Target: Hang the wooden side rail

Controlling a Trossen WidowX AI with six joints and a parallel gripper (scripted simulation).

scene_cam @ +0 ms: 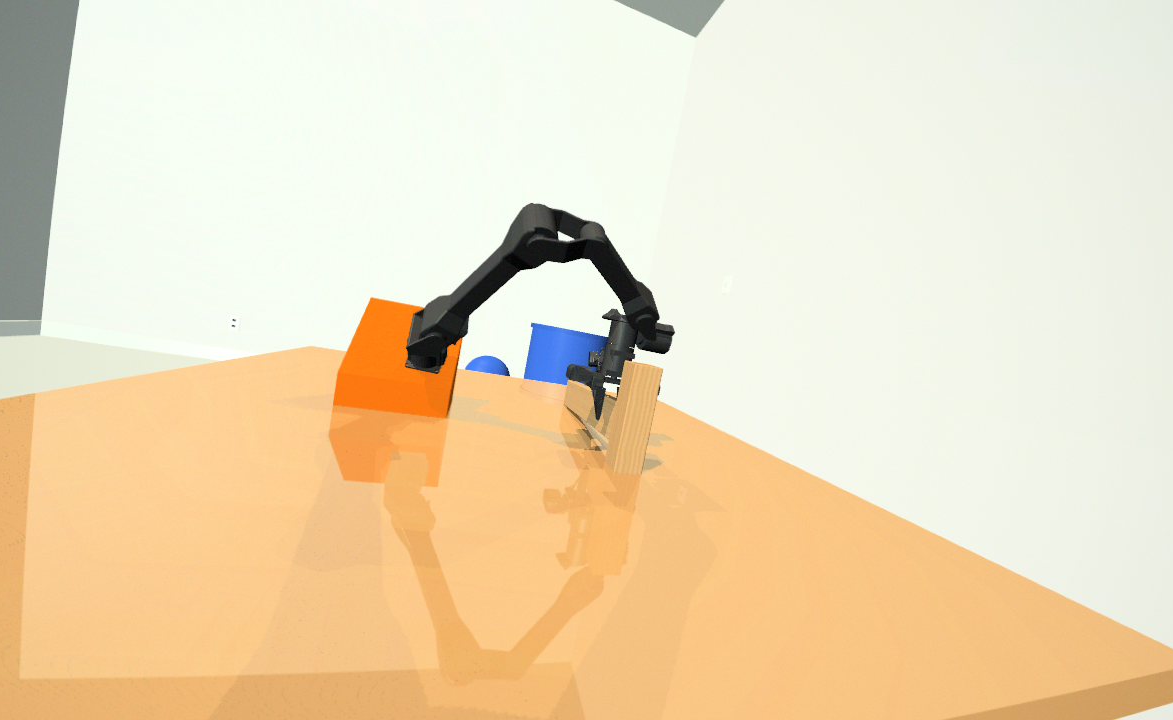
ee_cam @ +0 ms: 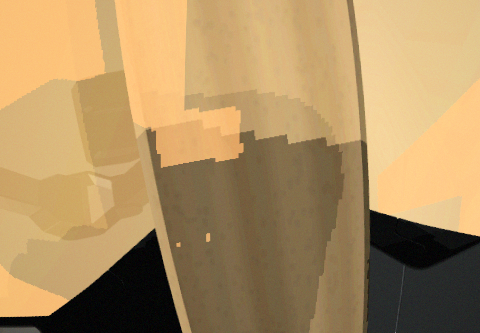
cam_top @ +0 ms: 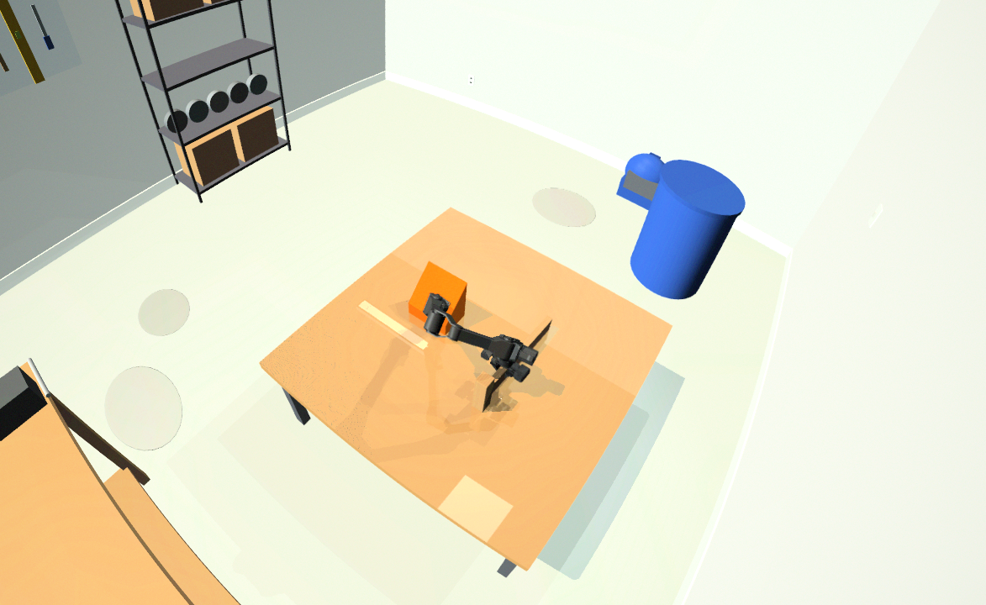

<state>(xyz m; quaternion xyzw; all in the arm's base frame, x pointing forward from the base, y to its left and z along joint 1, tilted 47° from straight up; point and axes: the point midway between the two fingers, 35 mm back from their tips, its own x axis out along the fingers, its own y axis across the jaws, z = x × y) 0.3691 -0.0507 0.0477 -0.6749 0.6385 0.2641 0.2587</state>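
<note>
My gripper tip is 13 cm to the left of the headboard post and 4 cm below it.
</note>
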